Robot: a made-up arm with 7 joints. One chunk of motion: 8 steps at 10 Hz.
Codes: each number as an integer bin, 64 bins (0 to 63) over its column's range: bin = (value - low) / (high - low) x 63, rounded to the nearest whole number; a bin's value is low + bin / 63 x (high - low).
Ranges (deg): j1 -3.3..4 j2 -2.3..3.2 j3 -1.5..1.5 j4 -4..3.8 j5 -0.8..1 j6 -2.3..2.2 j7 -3.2..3
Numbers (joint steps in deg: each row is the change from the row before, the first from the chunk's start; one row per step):
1: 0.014 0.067 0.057 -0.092 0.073 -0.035 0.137
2: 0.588 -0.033 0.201 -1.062 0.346 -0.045 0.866
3: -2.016 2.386 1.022 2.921 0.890 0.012 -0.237
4: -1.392 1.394 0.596 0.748 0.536 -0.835 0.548
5: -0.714 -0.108 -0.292 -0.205 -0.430 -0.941 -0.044
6: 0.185 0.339 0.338 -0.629 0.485 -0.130 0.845
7: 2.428 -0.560 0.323 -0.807 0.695 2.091 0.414
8: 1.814 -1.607 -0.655 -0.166 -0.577 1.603 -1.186
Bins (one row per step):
1: 29 27 33 32 31 32 34
2: 34 26 36 24 40 32 41
3: 11 54 53 56 59 32 30
4: 16 42 44 38 47 21 38
5: 22 25 25 31 13 19 32
6: 30 30 39 27 45 30 41
7: 49 20 38 26 52 61 37
8: 44 8 18 31 8 55 20

